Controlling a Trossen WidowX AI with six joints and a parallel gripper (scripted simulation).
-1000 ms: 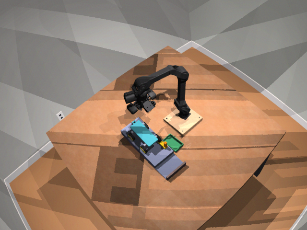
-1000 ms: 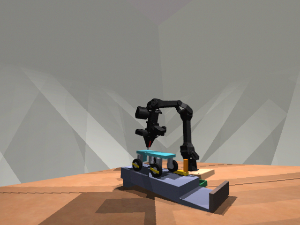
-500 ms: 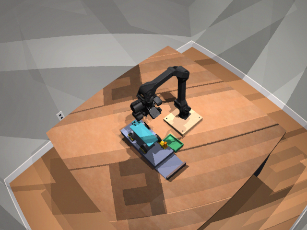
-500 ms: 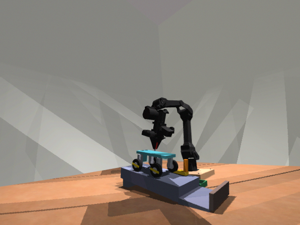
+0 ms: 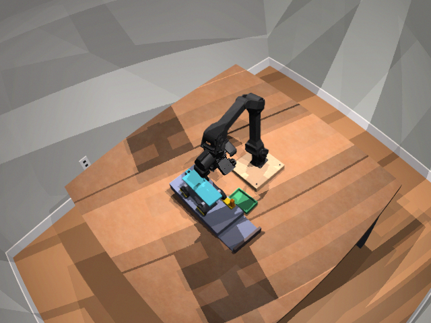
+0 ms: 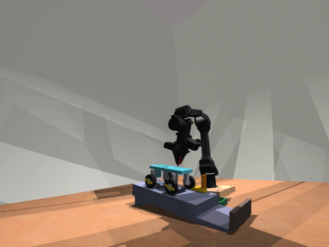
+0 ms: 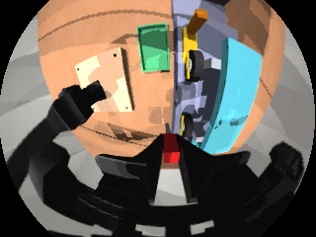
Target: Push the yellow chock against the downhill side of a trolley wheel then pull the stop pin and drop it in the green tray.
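Right now the green tray is 1 cm behind my gripper tip, 14 cm to the left of it and 17 cm below it. Round my gripper tip: dark stop wall (14 cm ahead, 29 cm to the left, 13 cm below); yellow chock (6 cm ahead, 12 cm to the left, 8 cm below); trolley (10 cm ahead, 1 cm to the left, 5 cm below).
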